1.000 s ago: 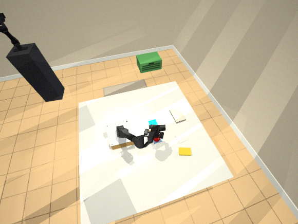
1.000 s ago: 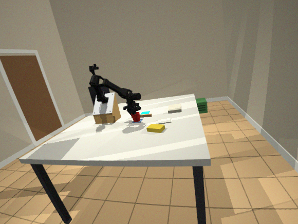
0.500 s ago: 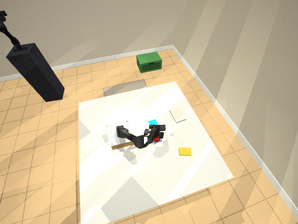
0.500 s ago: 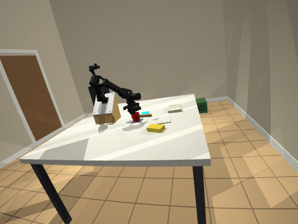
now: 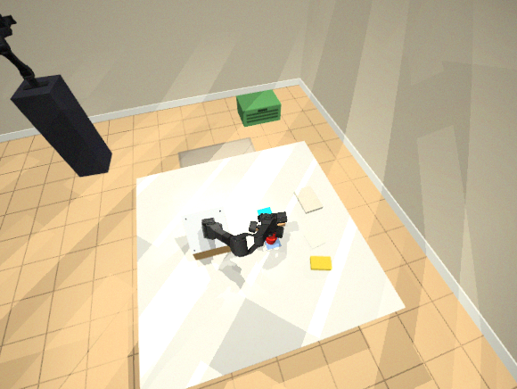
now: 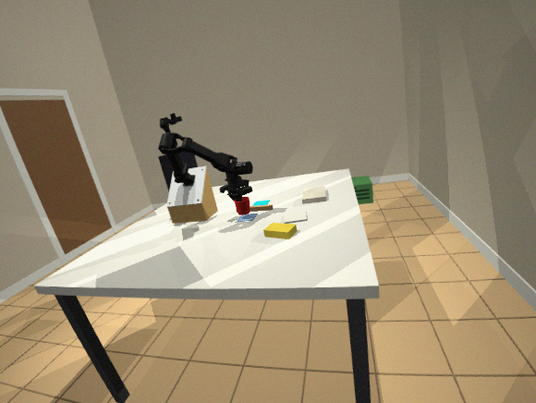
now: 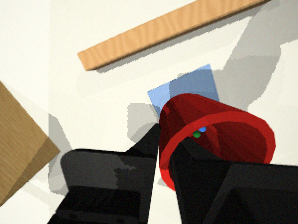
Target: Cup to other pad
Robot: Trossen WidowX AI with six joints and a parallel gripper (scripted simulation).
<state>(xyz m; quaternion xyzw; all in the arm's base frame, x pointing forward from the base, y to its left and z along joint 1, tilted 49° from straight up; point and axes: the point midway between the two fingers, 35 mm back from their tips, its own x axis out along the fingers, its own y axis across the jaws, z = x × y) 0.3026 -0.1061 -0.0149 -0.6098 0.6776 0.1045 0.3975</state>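
Right now my gripper tip is 18 cm to the right of the cyan pad, 7 cm above it and 4 cm short of it. From my gripper tip the other things lie so: red cup: 3 cm ahead, 2 cm to the right; then thin wooden strip: 8 cm to the left, 6 cm below, 4 cm ahead; then blue pad: 7 cm below, 4 cm ahead, 1 cm to the right.
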